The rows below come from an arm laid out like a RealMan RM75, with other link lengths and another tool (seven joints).
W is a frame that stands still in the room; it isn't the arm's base.
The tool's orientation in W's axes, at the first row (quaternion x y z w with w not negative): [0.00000, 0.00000, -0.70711, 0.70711]
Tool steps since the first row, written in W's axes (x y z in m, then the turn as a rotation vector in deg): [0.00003, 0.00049, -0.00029, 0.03, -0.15, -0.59]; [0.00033, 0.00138, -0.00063, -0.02, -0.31, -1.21]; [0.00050, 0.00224, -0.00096, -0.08, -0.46, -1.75]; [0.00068, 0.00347, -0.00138, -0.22, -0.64, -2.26]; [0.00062, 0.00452, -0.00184, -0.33, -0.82, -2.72]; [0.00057, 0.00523, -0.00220, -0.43, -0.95, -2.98]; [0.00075, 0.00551, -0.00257, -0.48, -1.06, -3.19]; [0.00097, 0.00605, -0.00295, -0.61, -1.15, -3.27]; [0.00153, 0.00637, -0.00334, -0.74, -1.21, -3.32]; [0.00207, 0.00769, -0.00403, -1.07, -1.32, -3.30]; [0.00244, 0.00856, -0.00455, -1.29, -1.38, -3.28]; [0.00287, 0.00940, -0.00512, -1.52, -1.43, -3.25]
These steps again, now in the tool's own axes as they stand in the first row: [-0.00049, 0.00003, -0.00029, 0.15, 0.03, -0.59]; [-0.00138, 0.00033, -0.00063, 0.31, -0.02, -1.21]; [-0.00224, 0.00050, -0.00096, 0.46, -0.08, -1.75]; [-0.00347, 0.00068, -0.00138, 0.64, -0.22, -2.26]; [-0.00452, 0.00062, -0.00184, 0.82, -0.33, -2.72]; [-0.00523, 0.00057, -0.00220, 0.95, -0.43, -2.98]; [-0.00551, 0.00075, -0.00257, 1.06, -0.48, -3.19]; [-0.00605, 0.00097, -0.00295, 1.15, -0.61, -3.27]; [-0.00637, 0.00153, -0.00334, 1.21, -0.74, -3.32]; [-0.00769, 0.00207, -0.00403, 1.32, -1.07, -3.30]; [-0.00856, 0.00244, -0.00455, 1.38, -1.29, -3.28]; [-0.00940, 0.00287, -0.00512, 1.43, -1.52, -3.25]
